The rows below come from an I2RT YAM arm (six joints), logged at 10 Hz.
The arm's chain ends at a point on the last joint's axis. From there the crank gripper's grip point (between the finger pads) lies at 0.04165 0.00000 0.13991 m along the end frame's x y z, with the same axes.
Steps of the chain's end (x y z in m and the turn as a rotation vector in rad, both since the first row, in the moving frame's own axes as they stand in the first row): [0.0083 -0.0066 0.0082 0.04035 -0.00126 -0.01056]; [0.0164 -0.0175 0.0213 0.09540 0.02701 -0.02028]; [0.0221 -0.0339 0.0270 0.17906 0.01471 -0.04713]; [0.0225 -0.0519 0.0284 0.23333 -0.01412 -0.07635]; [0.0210 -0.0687 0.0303 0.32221 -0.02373 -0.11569]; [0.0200 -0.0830 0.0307 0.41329 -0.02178 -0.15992]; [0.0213 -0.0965 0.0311 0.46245 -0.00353 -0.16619]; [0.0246 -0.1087 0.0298 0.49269 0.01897 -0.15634]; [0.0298 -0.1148 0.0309 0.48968 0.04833 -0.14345]
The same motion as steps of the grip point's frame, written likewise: [0.0081 -0.0127 0.0081 0.04035 -0.00126 -0.01056]; [0.0200 -0.0317 0.0194 0.09540 0.02701 -0.02028]; [0.0235 -0.0608 0.0240 0.17906 0.01471 -0.04713]; [0.0192 -0.0874 0.0248 0.23333 -0.01412 -0.07635]; [0.0149 -0.1176 0.0233 0.32221 -0.02373 -0.11569]; [0.0120 -0.1453 0.0184 0.41329 -0.02178 -0.15992]; [0.0150 -0.1653 0.0150 0.46245 -0.00353 -0.16619]; [0.0214 -0.1808 0.0108 0.49269 0.01897 -0.15634]; [0.0310 -0.1861 0.0110 0.48968 0.04833 -0.14345]
